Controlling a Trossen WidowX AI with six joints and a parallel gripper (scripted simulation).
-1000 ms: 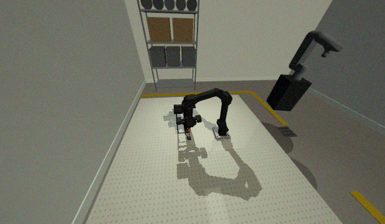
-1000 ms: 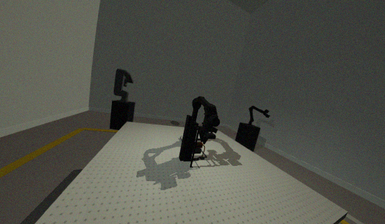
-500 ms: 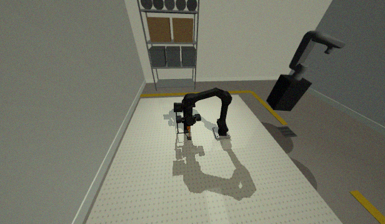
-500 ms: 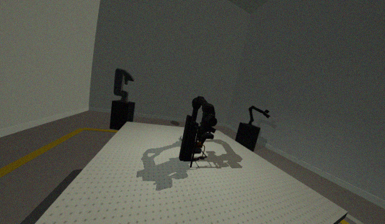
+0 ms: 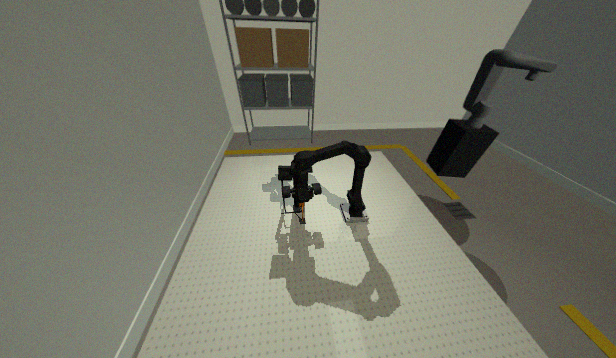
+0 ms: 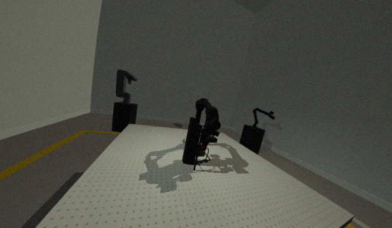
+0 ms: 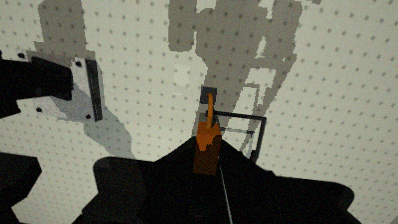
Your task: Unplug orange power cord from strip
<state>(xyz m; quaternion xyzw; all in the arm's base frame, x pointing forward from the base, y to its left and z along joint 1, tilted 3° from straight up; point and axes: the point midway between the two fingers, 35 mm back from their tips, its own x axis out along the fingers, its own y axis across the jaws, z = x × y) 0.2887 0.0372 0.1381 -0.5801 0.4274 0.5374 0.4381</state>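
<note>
My gripper tip is 30 mm to the left of the orange plug and 10 mm short of it.
</note>
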